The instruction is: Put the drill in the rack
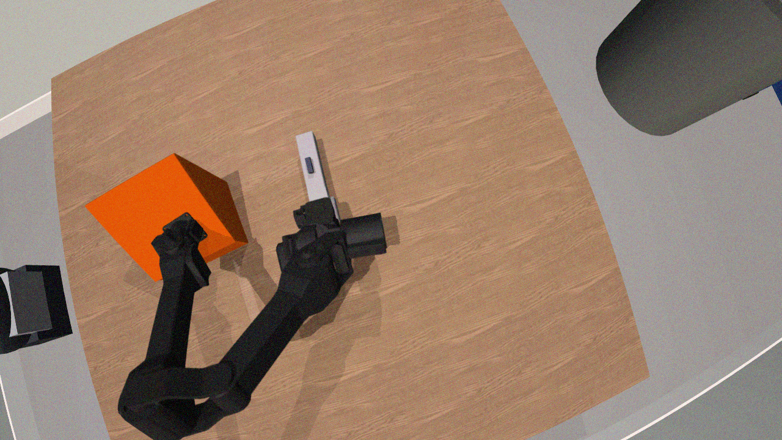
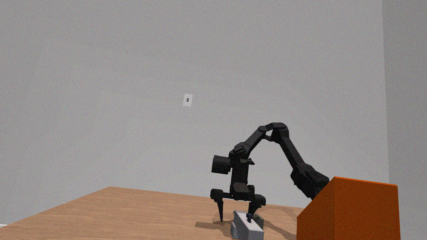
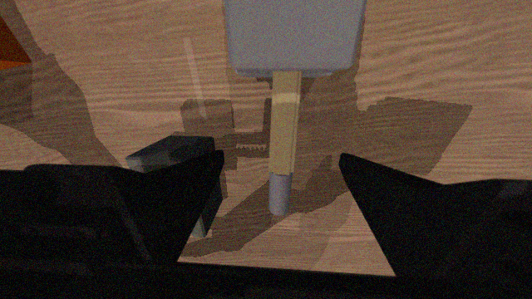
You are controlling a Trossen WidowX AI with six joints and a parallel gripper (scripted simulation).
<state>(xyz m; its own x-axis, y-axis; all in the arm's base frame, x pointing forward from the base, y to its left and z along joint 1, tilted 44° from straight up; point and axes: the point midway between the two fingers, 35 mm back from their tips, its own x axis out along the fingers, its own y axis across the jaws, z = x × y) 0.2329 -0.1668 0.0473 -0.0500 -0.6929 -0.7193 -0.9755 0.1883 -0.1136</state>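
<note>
Now: gripper tip 1 cm short of the drill, 4 cm to the right of it and 3 cm below it. Round my gripper tip: dark rack (8 cm behind, 1 cm to the right, 1 cm above); then dark key (3 cm ahead, 16 cm to the left, 4 cm above); then grey block (3 cm ahead, 14 cm to the left, 3 cm above).
</note>
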